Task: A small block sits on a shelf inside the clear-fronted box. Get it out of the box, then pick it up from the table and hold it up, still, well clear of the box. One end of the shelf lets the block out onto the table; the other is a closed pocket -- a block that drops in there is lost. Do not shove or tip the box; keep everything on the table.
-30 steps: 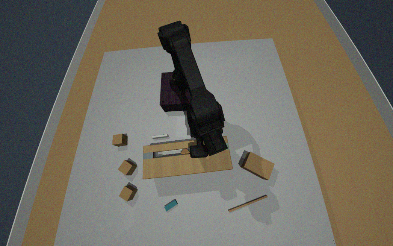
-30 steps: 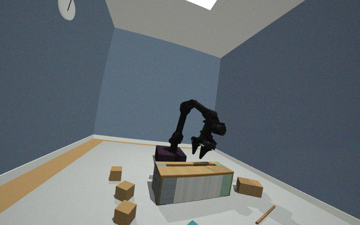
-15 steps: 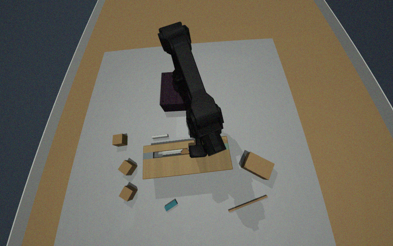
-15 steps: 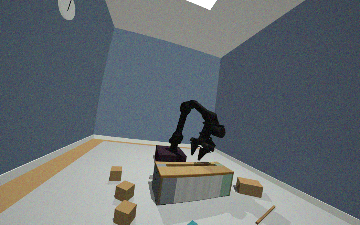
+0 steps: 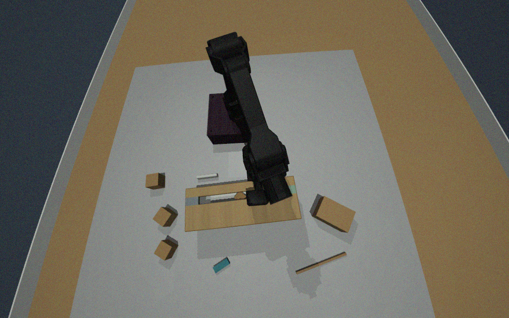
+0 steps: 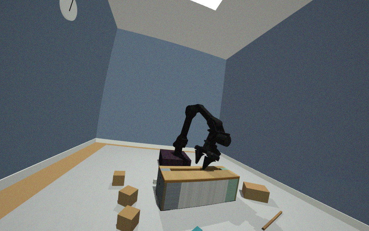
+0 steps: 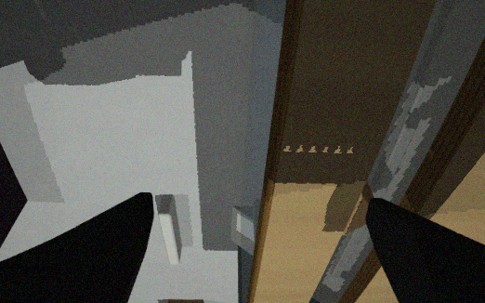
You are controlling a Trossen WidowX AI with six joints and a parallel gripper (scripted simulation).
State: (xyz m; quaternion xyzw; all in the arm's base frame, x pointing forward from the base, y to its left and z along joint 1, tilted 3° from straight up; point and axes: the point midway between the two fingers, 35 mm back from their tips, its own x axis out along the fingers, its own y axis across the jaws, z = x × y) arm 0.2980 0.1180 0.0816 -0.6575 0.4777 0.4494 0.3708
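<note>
My gripper tip is now 4 cm short of the wooden box, 2 cm to the left of it and 6 cm above it. From my gripper tip the other things lie so: tan block: 6 cm ahead, 32 cm to the left, 10 cm below; then teal piece: 30 cm ahead, 6 cm to the right, 12 cm below; then small block: 6 cm ahead, 2 cm to the right, 4 cm below.
</note>
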